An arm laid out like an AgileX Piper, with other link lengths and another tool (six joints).
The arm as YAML. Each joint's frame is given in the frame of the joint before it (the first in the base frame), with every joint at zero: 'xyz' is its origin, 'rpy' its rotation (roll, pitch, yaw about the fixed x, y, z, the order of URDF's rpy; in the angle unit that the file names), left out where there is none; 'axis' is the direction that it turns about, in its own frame. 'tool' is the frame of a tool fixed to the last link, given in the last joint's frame.
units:
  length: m
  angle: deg
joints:
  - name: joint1
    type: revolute
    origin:
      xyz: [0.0, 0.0, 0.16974]
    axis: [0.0, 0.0, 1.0]
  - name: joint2
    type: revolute
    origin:
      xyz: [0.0, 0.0, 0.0]
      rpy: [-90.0, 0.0, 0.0]
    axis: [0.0, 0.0, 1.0]
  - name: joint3
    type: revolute
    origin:
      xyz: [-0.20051, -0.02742, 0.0]
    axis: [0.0, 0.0, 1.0]
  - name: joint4
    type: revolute
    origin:
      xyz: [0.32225, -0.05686, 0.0]
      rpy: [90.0, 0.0, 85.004]
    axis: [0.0, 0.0, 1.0]
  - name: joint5
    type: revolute
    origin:
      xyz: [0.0, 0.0, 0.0]
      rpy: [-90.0, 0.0, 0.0]
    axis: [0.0, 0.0, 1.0]
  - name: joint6
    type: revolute
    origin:
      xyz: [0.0, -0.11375, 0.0]
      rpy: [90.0, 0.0, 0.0]
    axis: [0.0, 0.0, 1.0]
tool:
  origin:
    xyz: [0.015, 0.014, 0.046]
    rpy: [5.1, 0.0, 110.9]
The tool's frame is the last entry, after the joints.
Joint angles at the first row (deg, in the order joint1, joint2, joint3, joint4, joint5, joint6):
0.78 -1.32 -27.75 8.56 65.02 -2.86
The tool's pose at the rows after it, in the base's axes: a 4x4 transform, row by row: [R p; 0 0 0 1], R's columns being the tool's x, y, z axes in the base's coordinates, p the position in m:
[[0.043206, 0.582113, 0.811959, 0.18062], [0.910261, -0.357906, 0.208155, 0.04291], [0.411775, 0.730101, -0.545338, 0.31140], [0, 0, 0, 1]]
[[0.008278, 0.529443, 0.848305, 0.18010], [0.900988, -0.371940, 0.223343, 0.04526], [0.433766, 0.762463, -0.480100, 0.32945], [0, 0, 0, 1]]
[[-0.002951, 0.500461, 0.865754, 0.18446], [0.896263, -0.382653, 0.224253, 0.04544], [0.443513, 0.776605, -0.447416, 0.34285], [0, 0, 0, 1]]
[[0.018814, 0.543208, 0.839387, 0.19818], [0.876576, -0.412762, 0.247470, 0.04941], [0.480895, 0.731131, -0.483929, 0.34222], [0, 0, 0, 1]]
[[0.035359, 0.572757, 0.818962, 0.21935], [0.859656, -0.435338, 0.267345, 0.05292], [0.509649, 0.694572, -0.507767, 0.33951], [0, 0, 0, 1]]
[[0.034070, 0.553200, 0.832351, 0.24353], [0.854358, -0.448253, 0.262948, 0.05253], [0.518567, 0.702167, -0.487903, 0.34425], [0, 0, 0, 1]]
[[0.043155, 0.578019, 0.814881, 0.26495], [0.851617, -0.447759, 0.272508, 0.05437], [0.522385, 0.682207, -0.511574, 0.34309], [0, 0, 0, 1]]
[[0.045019, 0.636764, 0.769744, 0.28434], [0.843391, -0.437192, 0.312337, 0.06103], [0.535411, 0.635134, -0.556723, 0.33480], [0, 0, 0, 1]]
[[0.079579, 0.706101, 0.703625, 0.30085], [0.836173, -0.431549, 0.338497, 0.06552], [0.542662, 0.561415, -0.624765, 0.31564], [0, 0, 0, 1]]
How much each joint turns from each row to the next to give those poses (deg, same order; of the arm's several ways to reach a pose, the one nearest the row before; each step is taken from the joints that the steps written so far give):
-0.01 0.00 -0.13 1.98 -1.43 0.00
0.00 0.00 -1.72 1.15 -2.51 0.00
0.00 2.44 -2.35 0.25 -2.20 0.13
0.01 6.19 -2.44 1.55 -0.90 1.21
0.00 7.26 -2.25 1.77 -2.89 0.13
0.00 6.77 -2.72 0.70 -5.28 -0.82
0.00 7.57 -3.69 1.29 -1.96 -1.19
0.00 7.80 -3.59 3.35 0.03 -2.46
0.00 7.25 -2.53 1.81 1.28 -0.83

